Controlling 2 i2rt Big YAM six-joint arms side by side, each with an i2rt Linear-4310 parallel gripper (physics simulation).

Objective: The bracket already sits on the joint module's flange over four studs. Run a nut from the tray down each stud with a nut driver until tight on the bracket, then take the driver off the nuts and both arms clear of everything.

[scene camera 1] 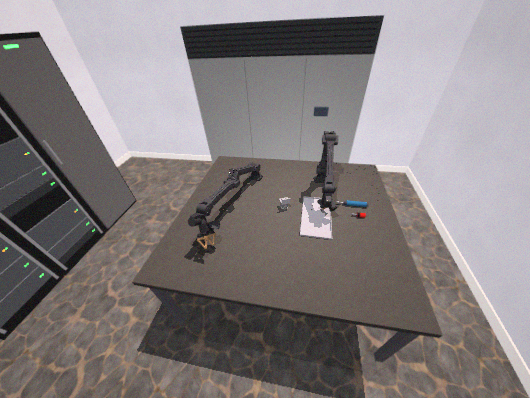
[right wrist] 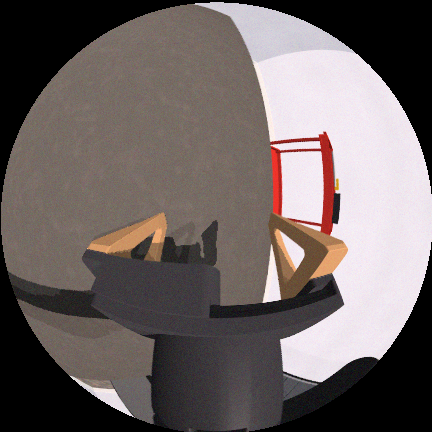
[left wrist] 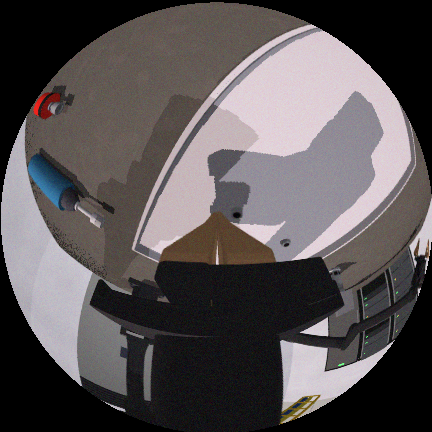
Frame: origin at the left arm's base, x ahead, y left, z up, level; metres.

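Seen in the pictures: left gripper, fingertip midpoint: (scene camera 1: 322,209) (left wrist: 216,217); right gripper, fingertip midpoint: (scene camera 1: 209,246) (right wrist: 217,218); left arm's base, origin of the base link: (scene camera 1: 320,180) (left wrist: 146,286); right arm's base, origin of the base link: (scene camera 1: 255,177).
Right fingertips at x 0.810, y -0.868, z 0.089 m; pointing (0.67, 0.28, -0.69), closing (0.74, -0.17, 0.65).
Offsets run from my right fingertips to a thing's top centre. "spot": to the spot under its first point. Level surfaces: height alone.
The white tray {dz -0.073, dx -0.334, dy +0.743 m} (scene camera 1: 324,229) (left wrist: 300,100) lies on the table. My left gripper (scene camera 1: 326,206) (left wrist: 216,217) is low over its back end, shut, fingertips together, no nut visible between them. One dark nut {dz -0.080, dx -0.394, dy +0.793 m} (left wrist: 236,214) lies just beside the tips and another nut {dz -0.080, dx -0.406, dy +0.719 m} (left wrist: 285,243) farther right; the fingers hide part of the tray. A blue-handled driver {spot: dz -0.061, dx -0.429, dy +1.076 m} (scene camera 1: 356,204) (left wrist: 52,182) and a red-handled driver {dz -0.055, dx -0.325, dy +1.060 m} (scene camera 1: 362,215) (left wrist: 47,105) lie right of the tray in the scene view. The small grey joint module with bracket (scene camera 1: 284,201) (left wrist: 335,273) stands left of the tray; its studs are too small to tell. My right gripper (scene camera 1: 205,241) (right wrist: 217,218) is open and empty.
The dark table {dz -0.089 m} (scene camera 1: 260,270) (right wrist: 125,125) carries both arms. My right arm (scene camera 1: 220,192) reaches along its left side, far from the tray. A server rack (scene camera 1: 70,115) stands left of the table. A red cart (right wrist: 327,185) shows beyond the table edge in the right wrist view.
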